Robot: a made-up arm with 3 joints. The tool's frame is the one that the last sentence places.
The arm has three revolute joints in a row. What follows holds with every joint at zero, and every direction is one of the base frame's.
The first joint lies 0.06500 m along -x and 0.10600 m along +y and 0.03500 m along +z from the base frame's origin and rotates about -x.
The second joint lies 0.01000 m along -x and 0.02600 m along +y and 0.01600 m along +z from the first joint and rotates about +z.
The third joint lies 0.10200 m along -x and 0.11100 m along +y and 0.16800 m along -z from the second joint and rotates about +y.
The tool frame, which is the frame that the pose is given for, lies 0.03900 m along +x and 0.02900 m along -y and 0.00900 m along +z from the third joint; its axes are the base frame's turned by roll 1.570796, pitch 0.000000 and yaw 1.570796 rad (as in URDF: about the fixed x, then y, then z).
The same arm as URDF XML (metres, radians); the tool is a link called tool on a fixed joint. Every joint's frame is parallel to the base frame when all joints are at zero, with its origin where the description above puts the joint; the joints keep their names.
<robot name="arm">
<link name="base_link"/>
<link name="link1"/>
<link name="link2"/>
<link name="link3"/>
<link name="tool"/>
<joint name="joint 1" type="continuous"><parent link="base_link"/><child link="link1"/><origin xyz="-0.065 0.106 0.035" rpy="0 0 0"/><axis xyz="-1 0 0"/></joint>
<joint name="joint 2" type="continuous"><parent link="link1"/><child link="link2"/><origin xyz="-0.01 0.026 0.016" rpy="0 0 0"/><axis xyz="0 0 1"/></joint>
<joint name="joint 3" type="continuous"><parent link="link2"/><child link="link3"/><origin xyz="-0.102 0.111 -0.168" rpy="0 0 0"/><axis xyz="0 1 0"/></joint>
<joint name="tool_fixed" type="fixed"><parent link="link3"/><child link="tool"/><origin xyz="0.039 -0.029 0.009" rpy="1.5708 0 1.5708"/></joint>
</robot>

